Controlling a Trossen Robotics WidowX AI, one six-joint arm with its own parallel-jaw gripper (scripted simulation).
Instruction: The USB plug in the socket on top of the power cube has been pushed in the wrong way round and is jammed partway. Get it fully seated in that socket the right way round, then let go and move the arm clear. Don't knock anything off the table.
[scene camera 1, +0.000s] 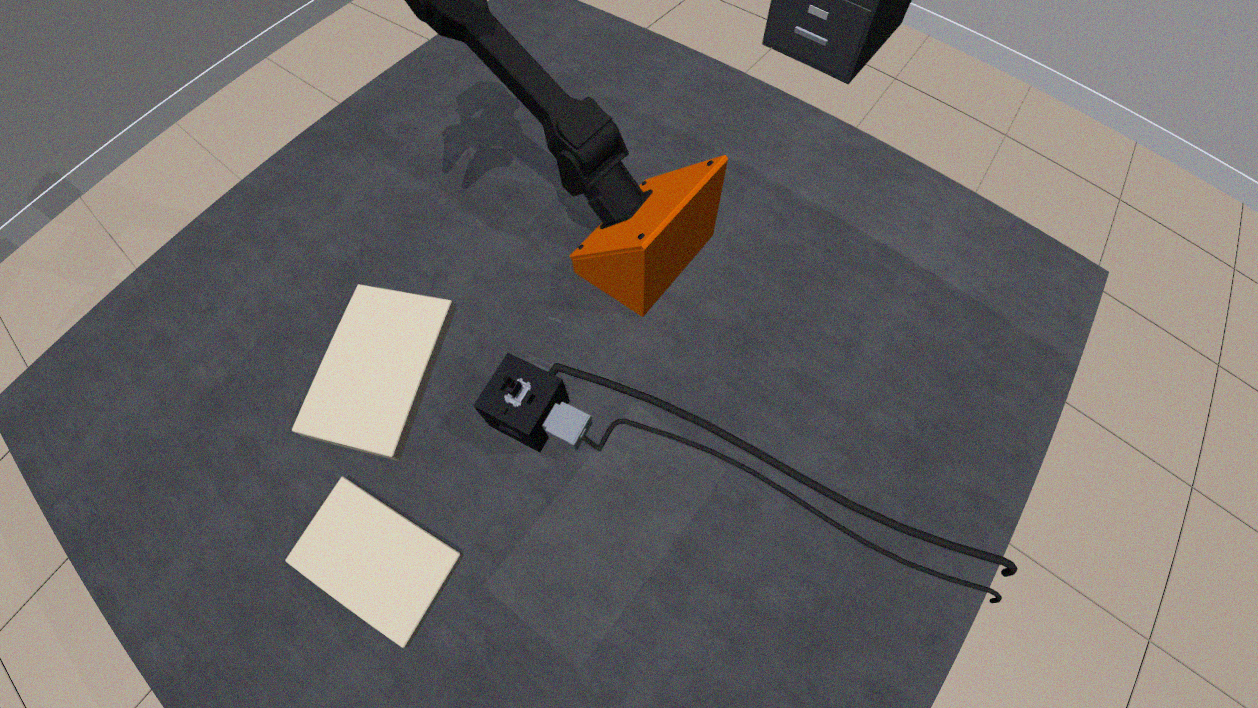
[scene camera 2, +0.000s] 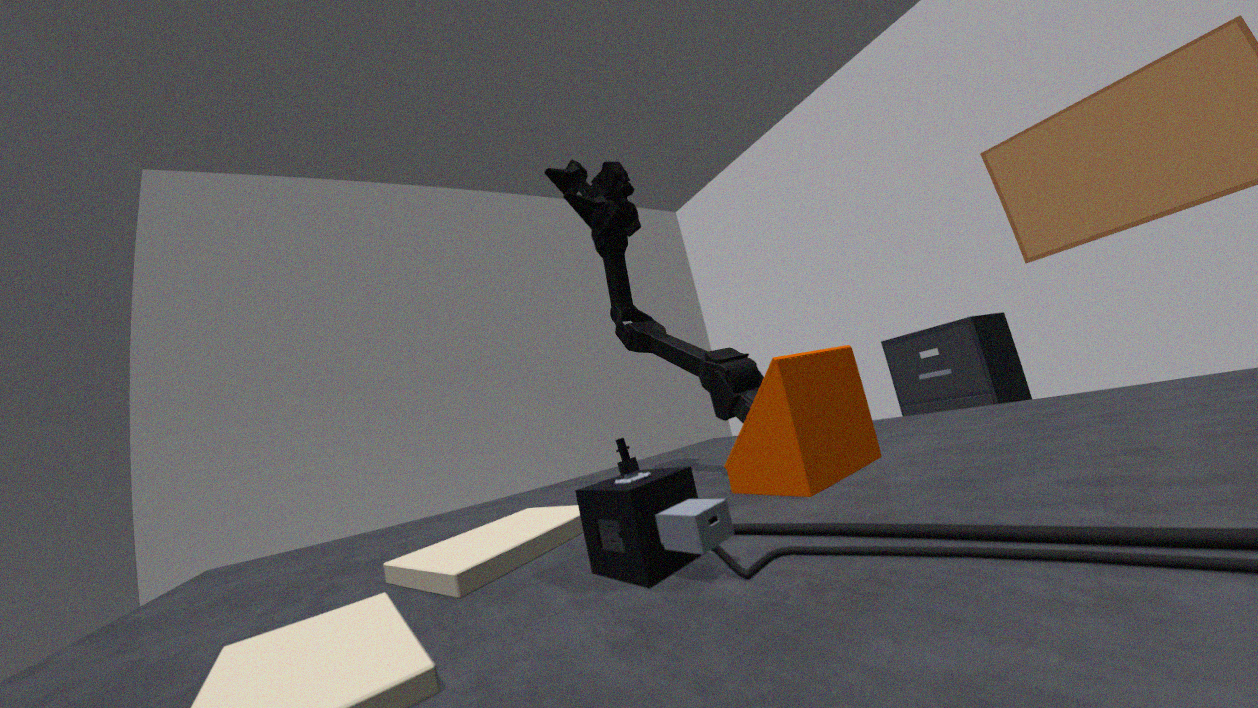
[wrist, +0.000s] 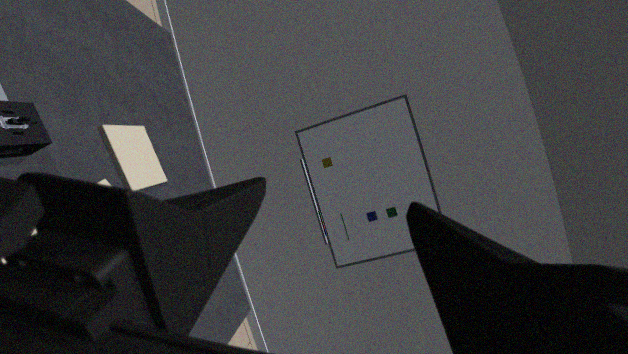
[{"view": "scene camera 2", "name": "my gripper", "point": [555, 182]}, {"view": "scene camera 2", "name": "black power cube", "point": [622, 540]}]
